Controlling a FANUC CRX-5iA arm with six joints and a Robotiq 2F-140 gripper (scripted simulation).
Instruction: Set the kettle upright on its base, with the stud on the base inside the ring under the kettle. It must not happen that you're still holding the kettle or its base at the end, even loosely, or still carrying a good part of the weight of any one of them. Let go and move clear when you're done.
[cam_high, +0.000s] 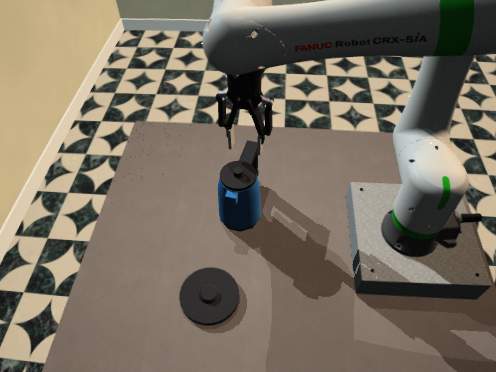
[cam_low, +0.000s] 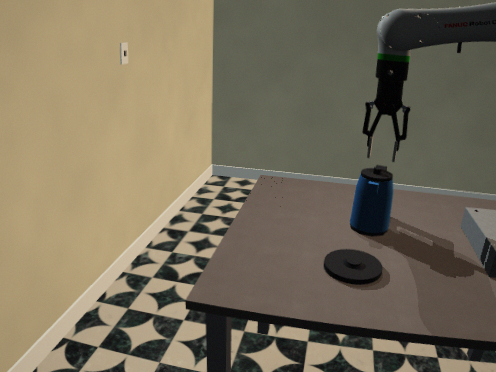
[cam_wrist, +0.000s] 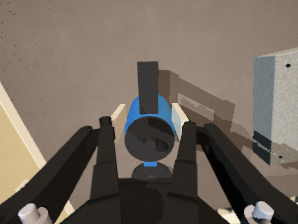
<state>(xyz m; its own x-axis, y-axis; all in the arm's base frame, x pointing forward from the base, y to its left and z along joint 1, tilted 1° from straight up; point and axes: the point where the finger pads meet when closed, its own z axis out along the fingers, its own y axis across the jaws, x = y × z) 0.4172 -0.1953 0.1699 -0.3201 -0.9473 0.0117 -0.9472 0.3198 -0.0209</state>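
Now: the blue kettle 14 cm below my hand, 3 cm to the left of it and 1 cm ahead of it. Also, from my hand: round black base: 32 cm to the left, 22 cm below, 11 cm ahead.
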